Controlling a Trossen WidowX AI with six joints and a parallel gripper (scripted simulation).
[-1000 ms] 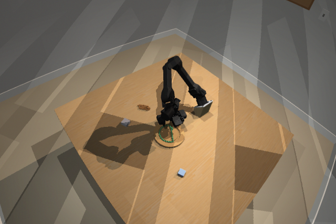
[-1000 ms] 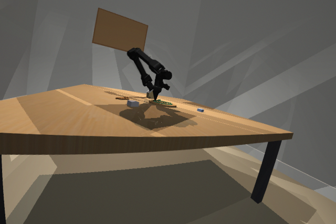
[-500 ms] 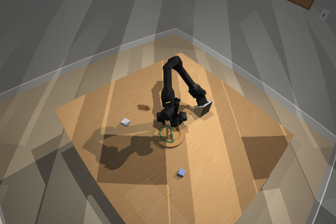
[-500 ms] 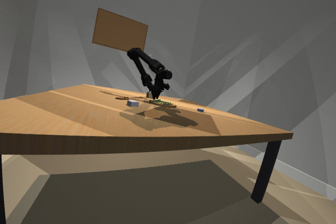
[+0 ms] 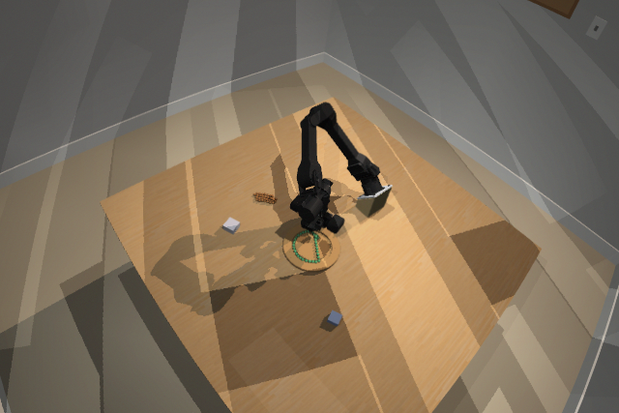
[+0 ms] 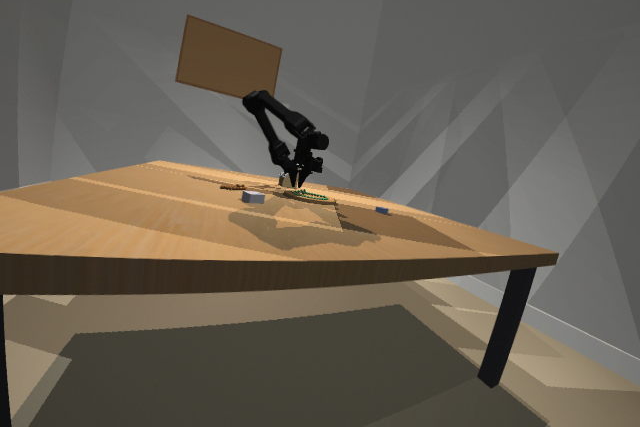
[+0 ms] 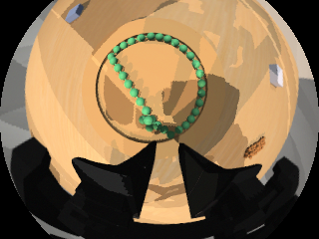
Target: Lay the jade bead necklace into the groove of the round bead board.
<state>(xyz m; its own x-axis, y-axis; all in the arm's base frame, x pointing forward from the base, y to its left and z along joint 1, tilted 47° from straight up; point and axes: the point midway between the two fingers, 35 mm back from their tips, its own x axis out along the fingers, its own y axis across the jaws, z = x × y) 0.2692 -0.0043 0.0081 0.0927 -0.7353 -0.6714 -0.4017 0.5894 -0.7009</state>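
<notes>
Now: gripper tip 5 cm to the right of the round wooden bead board, 4 cm short of it and 2 cm above it. From my gripper tip the other things lie so: blue block: 31 cm to the left, 14 cm ahead, 2 cm below; then pale grey block: 25 cm ahead, 16 cm to the right, 2 cm below.
</notes>
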